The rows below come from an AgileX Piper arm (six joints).
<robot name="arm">
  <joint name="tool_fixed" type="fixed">
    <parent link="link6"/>
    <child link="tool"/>
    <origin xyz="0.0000 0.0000 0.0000" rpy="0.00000 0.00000 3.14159"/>
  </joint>
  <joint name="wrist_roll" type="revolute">
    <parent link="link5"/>
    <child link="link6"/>
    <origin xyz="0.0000 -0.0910 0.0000" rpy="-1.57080 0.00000 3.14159"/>
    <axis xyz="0 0 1"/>
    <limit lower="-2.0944" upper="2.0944"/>
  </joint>
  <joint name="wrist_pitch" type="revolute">
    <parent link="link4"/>
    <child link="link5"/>
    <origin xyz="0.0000 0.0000 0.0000" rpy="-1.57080 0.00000 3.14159"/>
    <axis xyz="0 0 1"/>
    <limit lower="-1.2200" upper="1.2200"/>
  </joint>
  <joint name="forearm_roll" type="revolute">
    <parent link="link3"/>
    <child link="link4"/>
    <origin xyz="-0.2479 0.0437 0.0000" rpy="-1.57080 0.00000 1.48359"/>
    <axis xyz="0 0 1"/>
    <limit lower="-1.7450" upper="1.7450"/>
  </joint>
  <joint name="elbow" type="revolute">
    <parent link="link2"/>
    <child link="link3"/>
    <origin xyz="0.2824 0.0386 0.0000" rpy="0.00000 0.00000 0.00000"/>
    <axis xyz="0 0 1"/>
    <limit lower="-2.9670" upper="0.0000"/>
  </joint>
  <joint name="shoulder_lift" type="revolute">
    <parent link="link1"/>
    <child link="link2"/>
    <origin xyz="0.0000 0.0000 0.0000" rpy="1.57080 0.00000 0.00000"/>
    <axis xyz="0 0 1"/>
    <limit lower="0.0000" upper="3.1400"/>
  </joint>
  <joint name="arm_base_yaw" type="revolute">
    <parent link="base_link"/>
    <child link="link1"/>
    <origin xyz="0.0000 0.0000 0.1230" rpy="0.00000 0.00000 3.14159"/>
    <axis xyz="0 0 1"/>
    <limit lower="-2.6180" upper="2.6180"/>
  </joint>
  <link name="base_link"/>
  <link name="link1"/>
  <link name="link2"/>
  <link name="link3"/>
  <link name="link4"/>
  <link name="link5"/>
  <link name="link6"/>
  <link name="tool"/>
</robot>
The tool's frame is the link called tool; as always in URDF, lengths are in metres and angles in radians.
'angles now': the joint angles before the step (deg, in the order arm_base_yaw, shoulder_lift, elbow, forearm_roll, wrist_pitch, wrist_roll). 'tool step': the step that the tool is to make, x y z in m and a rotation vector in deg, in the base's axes. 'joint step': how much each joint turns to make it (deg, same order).
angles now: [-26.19, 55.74, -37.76, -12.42, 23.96, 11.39]
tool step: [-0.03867, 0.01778, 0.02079, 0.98, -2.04, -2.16]
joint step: [0.00, -10.82, -0.05, 2.05, 9.67, 0.01]
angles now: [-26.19, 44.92, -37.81, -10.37, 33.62, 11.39]
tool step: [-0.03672, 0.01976, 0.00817, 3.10, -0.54, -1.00]
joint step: [0.01, -9.52, 0.00, 3.51, 10.46, -0.67]
